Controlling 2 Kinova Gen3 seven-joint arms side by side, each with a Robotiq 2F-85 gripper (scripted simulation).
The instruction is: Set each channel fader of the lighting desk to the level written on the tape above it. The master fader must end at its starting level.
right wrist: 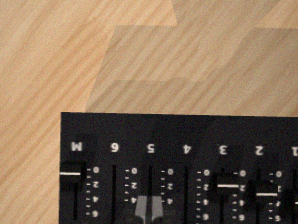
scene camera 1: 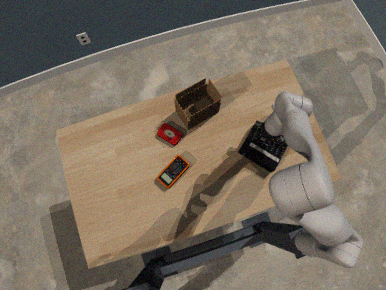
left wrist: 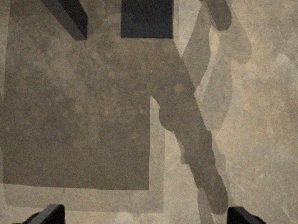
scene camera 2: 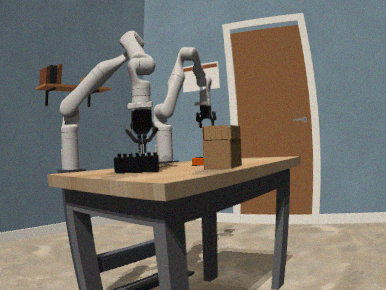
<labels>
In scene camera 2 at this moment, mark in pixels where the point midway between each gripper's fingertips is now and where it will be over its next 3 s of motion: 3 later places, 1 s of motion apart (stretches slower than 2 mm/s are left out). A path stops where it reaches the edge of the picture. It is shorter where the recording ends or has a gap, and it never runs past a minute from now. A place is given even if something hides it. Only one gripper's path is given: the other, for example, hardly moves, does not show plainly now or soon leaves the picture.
The right gripper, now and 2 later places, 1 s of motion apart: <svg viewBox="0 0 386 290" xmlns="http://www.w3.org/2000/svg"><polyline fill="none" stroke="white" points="142,154 142,143 141,120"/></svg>
</labels>
